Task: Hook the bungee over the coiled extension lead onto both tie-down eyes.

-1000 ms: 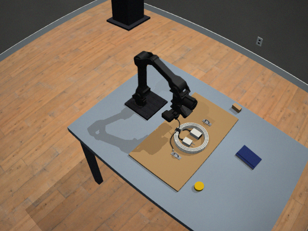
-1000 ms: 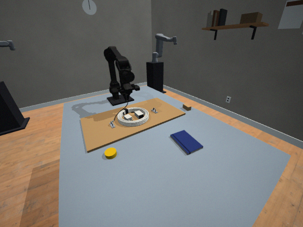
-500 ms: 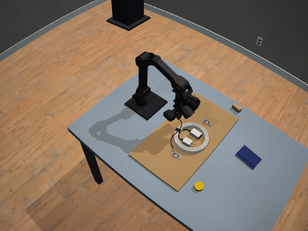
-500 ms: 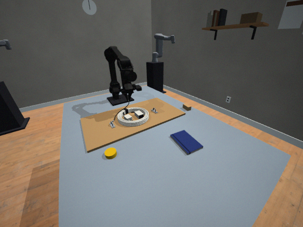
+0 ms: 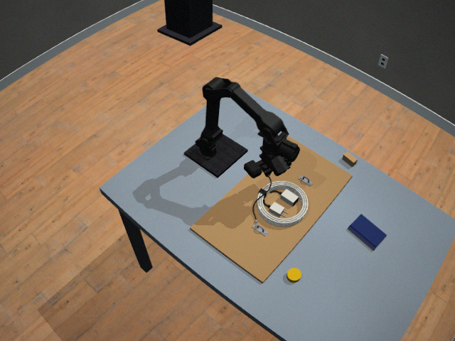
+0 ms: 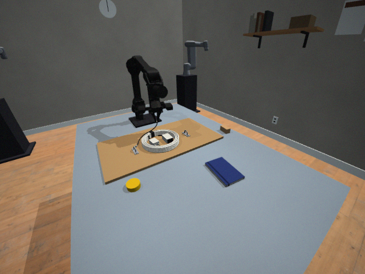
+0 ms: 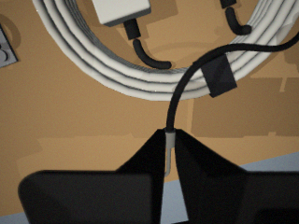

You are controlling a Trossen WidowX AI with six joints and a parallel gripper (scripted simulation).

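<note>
My gripper is now 10 cm short of the extension lead coil, 3 cm to the left of it and 9 cm above it. From my hand the other things lie so: yellow disc 31 cm ahead, 25 cm to the right, 11 cm below; then small wooden block 20 cm ahead, 35 cm to the left, 10 cm below.
</note>
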